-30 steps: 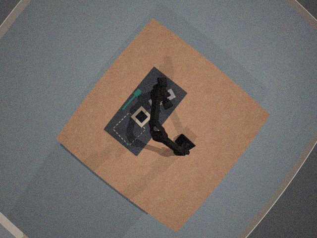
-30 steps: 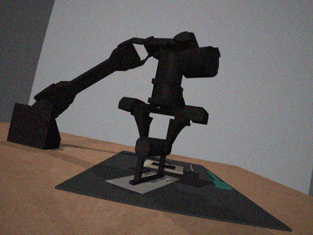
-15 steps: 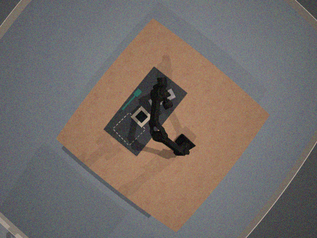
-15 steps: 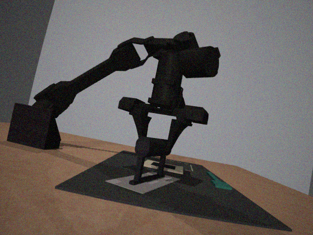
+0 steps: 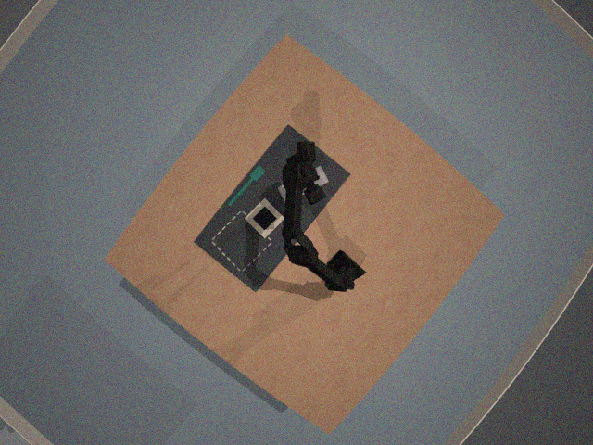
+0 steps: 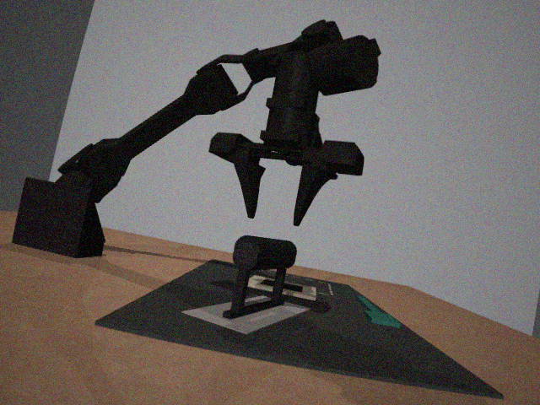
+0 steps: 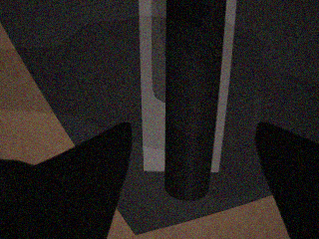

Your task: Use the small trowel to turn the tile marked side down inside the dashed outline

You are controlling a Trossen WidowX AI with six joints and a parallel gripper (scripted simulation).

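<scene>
The dark mat is 3 cm ahead of my gripper tip, 16 cm to the left of it and 13 cm below it. The rest, counted from my gripper tip: tile: 2 cm ahead, 21 cm to the left, 11 cm below; teal trowel: 17 cm ahead, 15 cm to the left, 11 cm below.
</scene>
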